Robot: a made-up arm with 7 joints.
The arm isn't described. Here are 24 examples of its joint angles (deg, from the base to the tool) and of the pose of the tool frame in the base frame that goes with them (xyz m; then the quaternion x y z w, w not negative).
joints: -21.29 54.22 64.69 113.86 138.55 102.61 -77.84
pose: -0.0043 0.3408 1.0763 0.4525 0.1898 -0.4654 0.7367
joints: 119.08 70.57 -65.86 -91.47 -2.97 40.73 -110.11
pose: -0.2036 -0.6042 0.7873 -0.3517 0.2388 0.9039 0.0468
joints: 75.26 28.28 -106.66 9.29 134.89 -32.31 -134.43
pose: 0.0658 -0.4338 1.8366 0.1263 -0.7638 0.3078 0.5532
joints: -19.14 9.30 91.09 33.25 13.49 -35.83 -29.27
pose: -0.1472 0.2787 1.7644 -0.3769 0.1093 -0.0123 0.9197
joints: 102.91 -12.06 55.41 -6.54 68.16 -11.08 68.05
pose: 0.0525 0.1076 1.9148 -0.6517 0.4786 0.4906 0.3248
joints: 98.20 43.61 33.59 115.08 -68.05 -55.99 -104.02
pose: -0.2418 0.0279 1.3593 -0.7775 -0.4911 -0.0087 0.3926
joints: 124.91 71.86 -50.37 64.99 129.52 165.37 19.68
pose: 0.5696 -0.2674 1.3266 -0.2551 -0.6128 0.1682 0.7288
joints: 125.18 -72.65 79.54 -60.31 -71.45 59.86 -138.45
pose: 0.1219 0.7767 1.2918 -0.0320 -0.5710 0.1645 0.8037
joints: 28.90 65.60 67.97 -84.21 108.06 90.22 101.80
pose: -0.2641 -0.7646 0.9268 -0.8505 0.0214 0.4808 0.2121
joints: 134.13 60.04 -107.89 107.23 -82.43 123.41 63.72
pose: 0.6206 0.1302 1.0852 0.4339 0.5529 -0.1881 0.6861
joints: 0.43 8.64 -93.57 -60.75 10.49 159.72 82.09
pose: -0.0119 0.3101 1.4649 -0.1618 -0.4007 0.3778 0.8188
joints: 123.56 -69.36 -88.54 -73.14 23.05 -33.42 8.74
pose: -0.7424 0.2759 1.0054 0.0591 -0.3433 0.0779 0.9341
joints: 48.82 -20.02 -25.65 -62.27 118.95 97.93 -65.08
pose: -0.1558 0.0264 1.6902 0.7841 -0.0522 0.4769 0.3937
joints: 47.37 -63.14 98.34 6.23 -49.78 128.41 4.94
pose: 0.6312 0.4845 1.3925 0.8114 0.3562 -0.0748 0.4573
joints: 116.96 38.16 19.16 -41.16 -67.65 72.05 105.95
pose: 0.4102 -0.7829 1.2214 -0.5983 -0.5097 -0.4998 0.3639
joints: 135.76 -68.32 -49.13 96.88 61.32 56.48 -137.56
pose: -0.0628 0.7392 0.6892 -0.4706 -0.3714 0.4719 0.6465
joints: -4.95 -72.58 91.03 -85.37 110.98 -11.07 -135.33
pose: 0.4362 -0.7035 1.1091 0.5086 -0.8296 -0.1299 0.1903
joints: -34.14 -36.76 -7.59 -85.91 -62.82 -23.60 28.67
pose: -0.0795 0.1215 1.5730 -0.7607 0.2828 0.5792 0.0762
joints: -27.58 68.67 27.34 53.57 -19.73 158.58 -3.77
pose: -0.5552 0.4360 1.3448 0.3828 -0.7884 0.3937 0.2773
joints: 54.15 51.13 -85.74 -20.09 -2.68 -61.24 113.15
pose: -0.5106 -0.5782 1.5251 -0.6954 -0.5477 0.1366 0.4448
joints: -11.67 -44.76 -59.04 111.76 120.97 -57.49 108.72
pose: 0.4280 -0.5433 0.8042 -0.0568 -0.7460 -0.1362 0.6494
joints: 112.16 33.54 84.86 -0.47 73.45 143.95 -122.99
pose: 0.2524 -0.4496 1.6095 0.5667 0.6898 0.2788 0.3539
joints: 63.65 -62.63 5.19 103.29 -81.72 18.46 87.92
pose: 0.1667 0.5995 0.5238 -0.2769 -0.1231 -0.6587 0.6887
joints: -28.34 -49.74 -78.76 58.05 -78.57 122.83 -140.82
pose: 0.5147 -0.6921 1.1827 -0.8637 -0.0550 0.4943 0.0815
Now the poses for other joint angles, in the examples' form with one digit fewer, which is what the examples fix.
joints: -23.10 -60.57 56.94 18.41 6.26 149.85 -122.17
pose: 0.720 -0.346 1.299 0.080 -0.510 -0.824 0.235
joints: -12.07 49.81 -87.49 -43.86 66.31 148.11 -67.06
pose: -0.560 0.355 1.355 -0.177 0.853 -0.346 0.348
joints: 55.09 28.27 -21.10 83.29 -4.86 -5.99 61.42
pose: 0.273 0.050 1.633 0.138 0.617 -0.692 0.348
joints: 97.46 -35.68 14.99 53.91 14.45 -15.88 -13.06
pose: -0.224 0.787 1.285 -0.669 0.205 0.139 0.701
